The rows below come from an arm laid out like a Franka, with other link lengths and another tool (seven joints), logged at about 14 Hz.
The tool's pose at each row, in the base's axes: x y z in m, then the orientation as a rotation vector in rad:
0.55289 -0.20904 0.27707 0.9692 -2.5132 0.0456
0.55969 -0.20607 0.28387 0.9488 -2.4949 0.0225
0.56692 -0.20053 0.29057 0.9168 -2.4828 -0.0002
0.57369 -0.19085 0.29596 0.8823 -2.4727 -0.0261
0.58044 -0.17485 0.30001 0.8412 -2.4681 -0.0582
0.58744 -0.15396 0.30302 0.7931 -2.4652 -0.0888
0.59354 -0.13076 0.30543 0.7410 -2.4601 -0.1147
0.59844 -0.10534 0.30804 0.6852 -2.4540 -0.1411
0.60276 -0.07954 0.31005 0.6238 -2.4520 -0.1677
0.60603 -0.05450 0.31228 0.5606 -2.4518 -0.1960
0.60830 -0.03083 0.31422 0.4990 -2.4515 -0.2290
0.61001 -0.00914 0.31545 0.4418 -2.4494 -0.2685
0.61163 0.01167 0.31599 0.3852 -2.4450 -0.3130
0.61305 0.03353 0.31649 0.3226 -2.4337 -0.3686
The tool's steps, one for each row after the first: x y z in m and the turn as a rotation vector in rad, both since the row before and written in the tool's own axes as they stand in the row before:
-0.00351 -0.00130 -0.00934 -0.0258 0.0166 0.0048
-0.00528 0.00063 -0.00998 -0.0272 0.0141 0.0142
-0.00794 0.00425 -0.00935 -0.0296 0.0117 0.0159
-0.01214 0.00940 -0.00907 -0.0341 0.0061 0.0207
-0.01537 0.01354 -0.00866 -0.0346 0.0057 0.0263
-0.01592 0.01647 -0.00752 -0.0331 0.0087 0.0298
-0.01561 0.01968 -0.00679 -0.0347 0.0092 0.0323
-0.01499 0.02084 -0.00543 -0.0353 0.0050 0.0370
-0.01296 0.02136 -0.00430 -0.0364 0.0017 0.0383
-0.01096 0.02102 -0.00272 -0.0391 -0.0008 0.0361
-0.00936 0.01965 -0.00106 -0.0427 -0.0023 0.0313
-0.00872 0.01897 0.00033 -0.0464 -0.0027 0.0295
-0.00839 0.02018 0.00153 -0.0570 0.0000 0.0308

